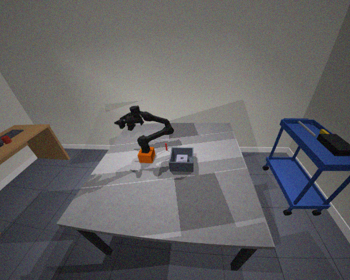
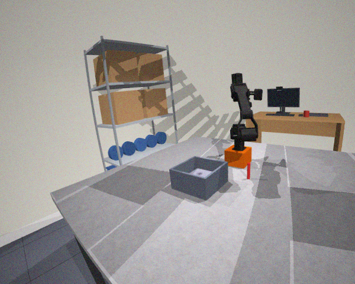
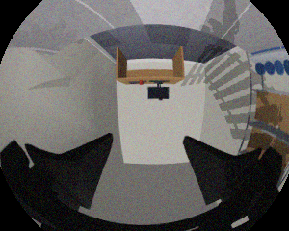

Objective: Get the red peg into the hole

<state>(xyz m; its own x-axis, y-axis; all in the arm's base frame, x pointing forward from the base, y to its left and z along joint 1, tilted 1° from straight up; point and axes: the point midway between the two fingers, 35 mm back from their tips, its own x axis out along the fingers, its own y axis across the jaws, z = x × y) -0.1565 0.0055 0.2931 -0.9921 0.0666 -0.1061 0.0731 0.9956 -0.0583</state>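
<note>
Right now the red peg is 34 cm ahead of my gripper tip, 11 cm to the left of it and 34 cm below it. The rest, counted from my gripper tip: plate 51 cm ahead, 6 cm to the right, 33 cm below; grey box 51 cm ahead, 6 cm to the right, 35 cm below.
</note>
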